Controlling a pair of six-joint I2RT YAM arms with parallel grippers.
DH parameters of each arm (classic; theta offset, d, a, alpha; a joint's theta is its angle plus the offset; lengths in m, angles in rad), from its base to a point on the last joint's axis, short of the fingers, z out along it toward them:
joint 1: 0 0.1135 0.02 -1.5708
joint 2: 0 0 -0.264 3.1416
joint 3: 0.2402 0 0.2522 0
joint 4: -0.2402 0 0.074 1.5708
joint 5: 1.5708 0 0 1.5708
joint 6: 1.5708 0.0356 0 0
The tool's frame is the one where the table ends.
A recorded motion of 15 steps. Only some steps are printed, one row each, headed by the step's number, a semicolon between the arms.
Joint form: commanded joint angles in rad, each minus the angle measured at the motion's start. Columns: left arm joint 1, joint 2, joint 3, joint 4, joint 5, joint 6; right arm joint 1, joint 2, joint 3, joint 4, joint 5, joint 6.
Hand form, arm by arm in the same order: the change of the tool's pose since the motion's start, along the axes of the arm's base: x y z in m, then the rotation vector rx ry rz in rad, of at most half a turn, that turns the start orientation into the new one. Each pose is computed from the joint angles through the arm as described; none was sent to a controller.
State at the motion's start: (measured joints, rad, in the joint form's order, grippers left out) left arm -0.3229 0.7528 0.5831 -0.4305 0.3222 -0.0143; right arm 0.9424 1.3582 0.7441 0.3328 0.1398 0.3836
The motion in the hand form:
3: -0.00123 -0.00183 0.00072 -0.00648 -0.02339 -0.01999; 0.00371 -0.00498 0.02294 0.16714 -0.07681 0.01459
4: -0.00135 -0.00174 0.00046 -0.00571 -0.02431 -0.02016; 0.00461 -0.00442 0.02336 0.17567 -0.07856 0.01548
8: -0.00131 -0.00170 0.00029 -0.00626 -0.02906 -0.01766; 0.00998 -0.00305 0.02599 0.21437 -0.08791 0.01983
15: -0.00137 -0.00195 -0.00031 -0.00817 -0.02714 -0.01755; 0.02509 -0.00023 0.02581 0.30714 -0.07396 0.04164
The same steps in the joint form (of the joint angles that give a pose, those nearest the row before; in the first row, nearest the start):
3: -0.0114 -0.0093 -0.0074 0.0202 0.0063 0.0063; -0.0250 -0.0302 -0.0053 0.1516 -0.0461 0.0302
4: -0.0112 -0.0103 -0.0087 0.0209 0.0061 0.0074; -0.0266 -0.0257 -0.0037 0.1619 -0.0491 0.0337
8: -0.0115 -0.0120 -0.0115 0.0269 0.0032 0.0066; -0.0400 -0.0066 0.0055 0.2069 -0.0688 0.0485
15: -0.0130 -0.0119 -0.0138 0.0290 0.0032 0.0036; -0.0793 0.0531 0.0234 0.3095 -0.1374 0.1138

